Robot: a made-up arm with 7 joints.
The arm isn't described. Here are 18 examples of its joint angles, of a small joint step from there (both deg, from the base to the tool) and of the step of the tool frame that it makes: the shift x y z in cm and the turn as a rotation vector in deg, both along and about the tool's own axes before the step.
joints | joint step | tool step
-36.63 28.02 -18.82 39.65 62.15 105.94 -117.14 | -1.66 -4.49 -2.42 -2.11 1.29 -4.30 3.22 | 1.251 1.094 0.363 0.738 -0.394 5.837
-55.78 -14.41 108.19 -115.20 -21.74 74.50 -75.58 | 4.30 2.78 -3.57 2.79 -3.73 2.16 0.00 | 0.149 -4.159 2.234 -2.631 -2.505 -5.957
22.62 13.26 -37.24 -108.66 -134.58 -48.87 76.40 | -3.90 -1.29 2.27 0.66 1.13 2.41 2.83 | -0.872 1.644 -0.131 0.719 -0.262 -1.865
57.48 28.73 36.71 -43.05 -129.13 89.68 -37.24 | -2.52 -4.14 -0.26 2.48 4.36 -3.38 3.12 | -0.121 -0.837 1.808 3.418 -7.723 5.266
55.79 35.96 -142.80 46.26 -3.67 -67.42 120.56 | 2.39 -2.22 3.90 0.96 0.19 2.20 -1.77 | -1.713 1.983 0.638 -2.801 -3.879 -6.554
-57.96 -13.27 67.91 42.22 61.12 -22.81 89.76 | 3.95 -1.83 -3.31 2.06 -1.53 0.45 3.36 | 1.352 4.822 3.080 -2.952 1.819 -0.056
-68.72 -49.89 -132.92 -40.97 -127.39 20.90 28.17 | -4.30 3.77 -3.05 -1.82 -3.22 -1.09 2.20 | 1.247 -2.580 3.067 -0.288 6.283 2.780
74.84 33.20 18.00 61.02 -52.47 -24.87 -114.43 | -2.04 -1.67 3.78 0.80 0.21 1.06 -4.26 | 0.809 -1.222 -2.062 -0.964 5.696 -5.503
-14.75 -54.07 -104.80 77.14 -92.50 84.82 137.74 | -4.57 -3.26 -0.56 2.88 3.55 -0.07 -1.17 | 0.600 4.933 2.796 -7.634 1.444 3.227
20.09 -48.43 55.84 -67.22 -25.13 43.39 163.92 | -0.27 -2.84 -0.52 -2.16 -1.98 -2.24 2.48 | -3.935 0.174 -1.635 0.937 -7.980 2.275
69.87 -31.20 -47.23 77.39 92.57 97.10 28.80 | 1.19 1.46 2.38 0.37 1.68 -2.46 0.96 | 2.396 0.478 -1.666 2.471 -1.024 4.725
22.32 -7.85 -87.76 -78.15 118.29 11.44 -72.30 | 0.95 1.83 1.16 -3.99 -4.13 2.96 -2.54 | 0.265 -0.048 -4.398 -3.014 11.082 -3.534
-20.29 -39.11 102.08 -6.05 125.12 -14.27 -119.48 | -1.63 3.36 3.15 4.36 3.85 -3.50 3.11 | -4.369 -2.323 6.578 7.137 -14.338 2.220
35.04 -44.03 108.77 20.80 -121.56 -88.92 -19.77 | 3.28 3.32 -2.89 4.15 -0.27 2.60 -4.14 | -1.183 0.780 0.691 -2.535 8.832 -5.903
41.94 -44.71 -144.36 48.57 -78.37 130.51 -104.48 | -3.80 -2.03 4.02 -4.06 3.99 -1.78 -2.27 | 4.160 1.524 -2.210 -1.987 4.525 -1.733
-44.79 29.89 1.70 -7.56 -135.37 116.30 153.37 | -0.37 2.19 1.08 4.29 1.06 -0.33 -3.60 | -0.440 2.356 0.505 -4.569 0.078 -3.109
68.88 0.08 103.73 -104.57 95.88 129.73 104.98 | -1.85 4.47 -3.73 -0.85 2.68 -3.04 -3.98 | 1.645 -4.146 -2.474 3.086 -1.419 5.448
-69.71 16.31 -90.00 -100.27 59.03 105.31 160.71 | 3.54 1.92 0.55 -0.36 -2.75 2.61 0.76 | 2.690 2.003 -0.379 -1.105 3.957 -4.067
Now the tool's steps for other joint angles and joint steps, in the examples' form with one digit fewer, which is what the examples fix.
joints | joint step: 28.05 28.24 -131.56 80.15 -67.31 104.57 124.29 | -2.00 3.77 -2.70 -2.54 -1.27 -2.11 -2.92
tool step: -6.58 -0.15 -4.44 4.25 -5.11 -4.85
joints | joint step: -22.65 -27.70 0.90 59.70 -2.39 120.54 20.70 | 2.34 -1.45 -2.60 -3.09 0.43 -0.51 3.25
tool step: 0.01 -0.48 -1.45 4.58 -0.66 2.53
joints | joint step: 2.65 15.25 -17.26 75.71 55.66 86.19 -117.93 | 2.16 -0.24 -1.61 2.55 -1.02 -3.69 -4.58
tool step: -2.85 0.82 2.45 0.92 -0.66 0.83
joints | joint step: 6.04 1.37 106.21 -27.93 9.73 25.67 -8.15 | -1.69 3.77 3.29 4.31 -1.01 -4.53 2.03
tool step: 0.96 1.96 6.15 -8.06 -2.28 4.57
